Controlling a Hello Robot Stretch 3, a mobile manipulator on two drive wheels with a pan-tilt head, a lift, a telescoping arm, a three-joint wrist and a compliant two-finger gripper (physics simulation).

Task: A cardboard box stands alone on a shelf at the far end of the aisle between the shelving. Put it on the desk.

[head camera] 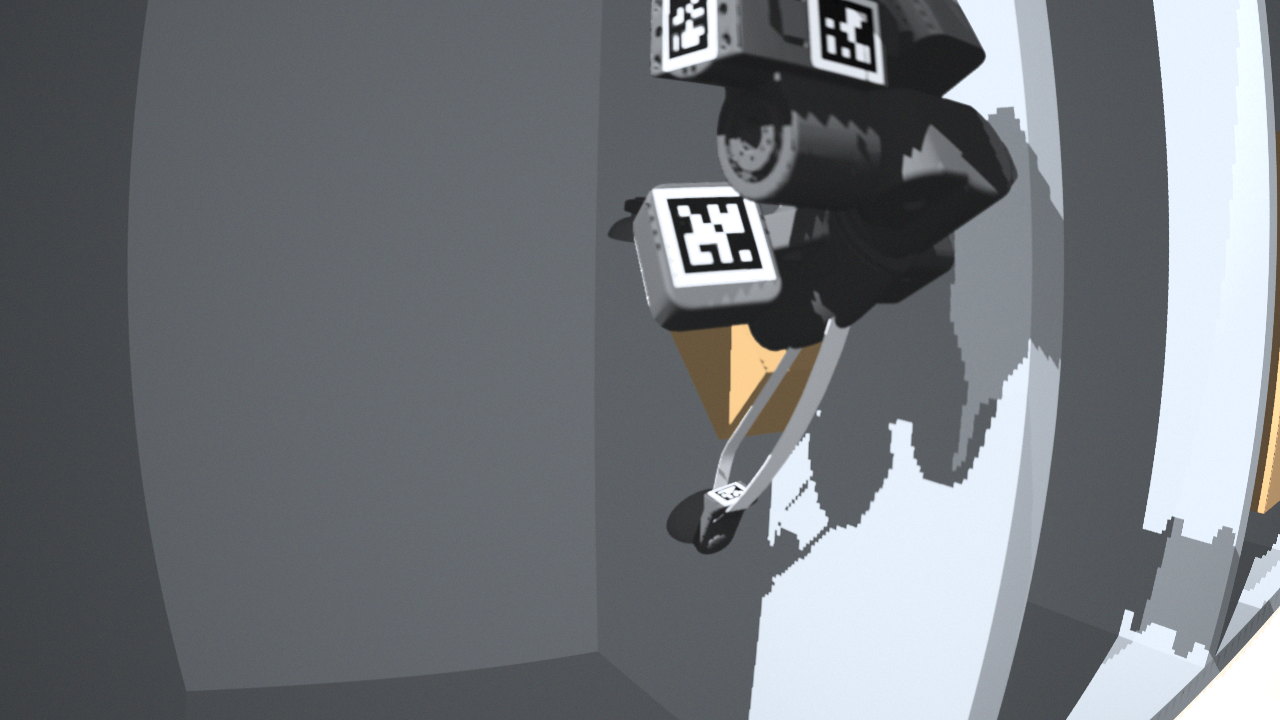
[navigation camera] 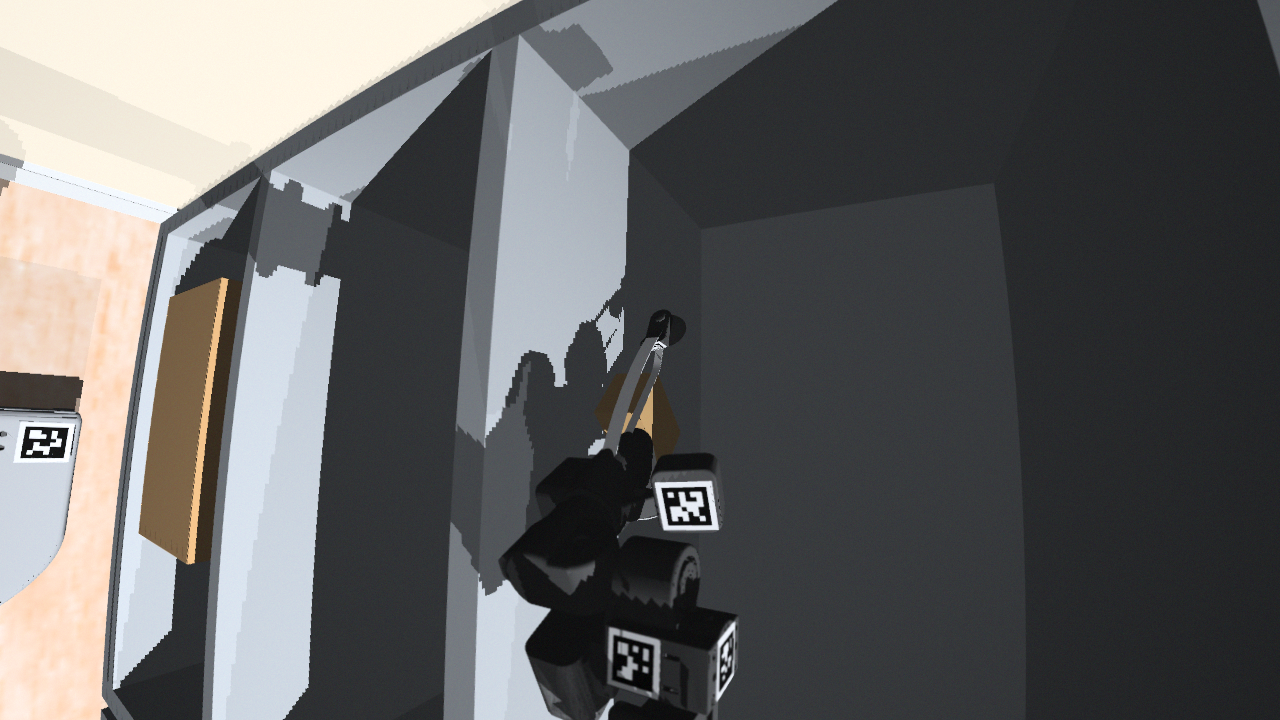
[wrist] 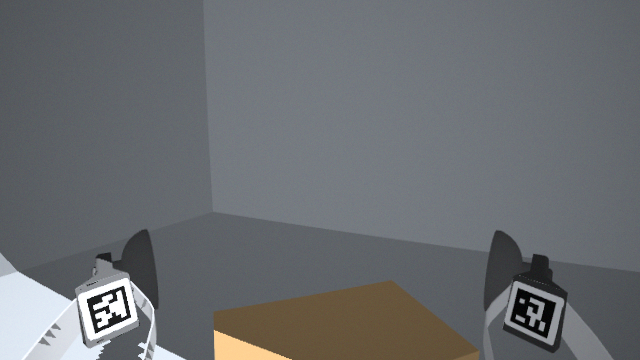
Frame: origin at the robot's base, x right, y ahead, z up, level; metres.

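Where they show: gripper, between the fingertips: (head camera: 657, 380) (navigation camera: 685, 400).
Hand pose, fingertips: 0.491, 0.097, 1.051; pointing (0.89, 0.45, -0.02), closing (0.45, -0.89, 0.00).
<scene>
Each offset is from my fingertips to the top centre of the thing, as dx, dy, dz. "spot": to the spot under its first point. Level surfaces: height alone.
The cardboard box {-0.041, -0.027, -0.010} (head camera: 707, 376) (navigation camera: 666, 425) (wrist: 340, 320) rests on the shelf board {dz -0.060} (head camera: 850, 626) (navigation camera: 554, 223) (wrist: 30, 310). It is partly in shadow, and the arm and wrist cover part of it in the head and navigation views. My gripper (head camera: 669, 374) (navigation camera: 657, 416) (wrist: 320, 259) is open, with the fingertips spread wide on either side of the box. In the wrist view the box shows at the bottom middle, between the fingers, with gaps on both sides; its lower part is cut off. The desk does not show.
The shelf's back panel {spot: +0.217, +0.011, +0.127} (head camera: 384, 358) (navigation camera: 859, 402) (wrist: 400, 125) stands behind the box, and a side panel (wrist: 100, 115) meets it at a corner. A large flat cardboard box {-0.072, -0.042, -0.704} (navigation camera: 183, 420) (head camera: 1272, 447) lies on a lower shelf. Part of my base (navigation camera: 31, 501) shows over the wooden floor {dz -1.051} (navigation camera: 53, 232).
</scene>
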